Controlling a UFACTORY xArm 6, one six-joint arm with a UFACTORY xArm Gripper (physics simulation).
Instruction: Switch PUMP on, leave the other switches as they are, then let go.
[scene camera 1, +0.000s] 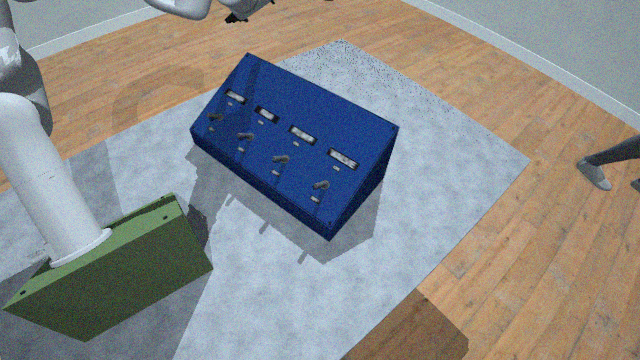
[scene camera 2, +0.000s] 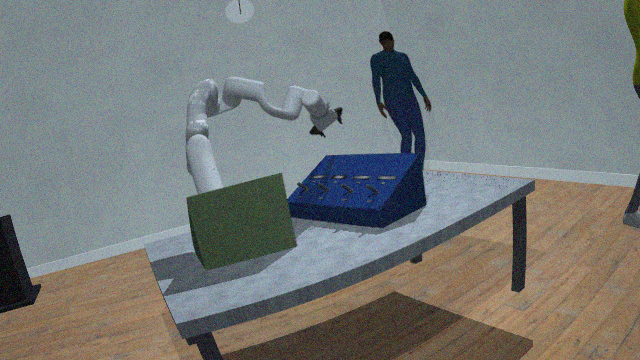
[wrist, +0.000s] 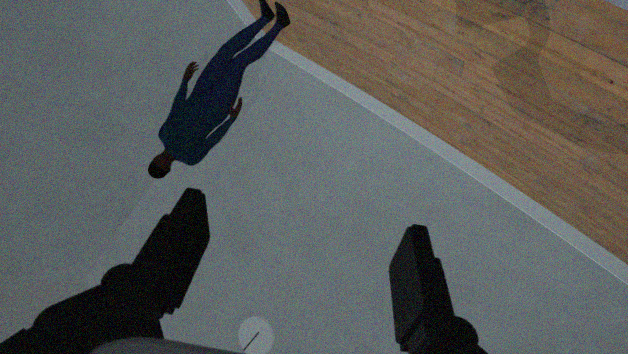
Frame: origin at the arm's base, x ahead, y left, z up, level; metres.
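Where they show: gripper, fingertip midpoint: (scene camera 1: 258, 8) (scene camera 2: 331, 128) (wrist: 303, 230); arm's base, origin of the base link: (scene camera 1: 83, 249) (scene camera 2: 218, 213).
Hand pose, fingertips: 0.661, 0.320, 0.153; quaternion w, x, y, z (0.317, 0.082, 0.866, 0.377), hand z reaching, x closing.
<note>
Things, the pixels of their top centre, and the offset from my fingertips, as dx, dy, dz. Level surfaces: height alone.
- far-left lever, middle of its top: (scene camera 1: 212, 110) -0.255, -0.133, -0.160
- near-right lever, middle of its top: (scene camera 1: 320, 179) -0.195, -0.488, -0.160
- grey table, its level: dz -0.292
A blue sloped switch box (scene camera 1: 320, 100) (scene camera 2: 370, 162) stands on the table. It has four grey toggle levers in a row, each below a pale label plate. In scene camera 1 they run from the far-left lever (scene camera 1: 215, 117) through the second (scene camera 1: 245, 136) and third (scene camera 1: 280, 159) to the near-right lever (scene camera 1: 321, 185). All four look tilted alike. The labels are too blurred to read, so I cannot tell which is PUMP. My gripper (scene camera 2: 332, 128) (wrist: 303, 230) is open and empty, high above and behind the box, touching nothing. In scene camera 1 it is partly cut off at the top edge.
A green block (scene camera 1: 135, 280) (scene camera 2: 240, 220) stands on the grey table (scene camera 1: 280, 310) (scene camera 2: 350, 260) at the arm's base, left of the switch box. A person in blue (scene camera 2: 397, 90) (wrist: 210, 100) stands beyond the table near the wall. A round wall clock (scene camera 2: 240, 11) (wrist: 256, 334) hangs there.
</note>
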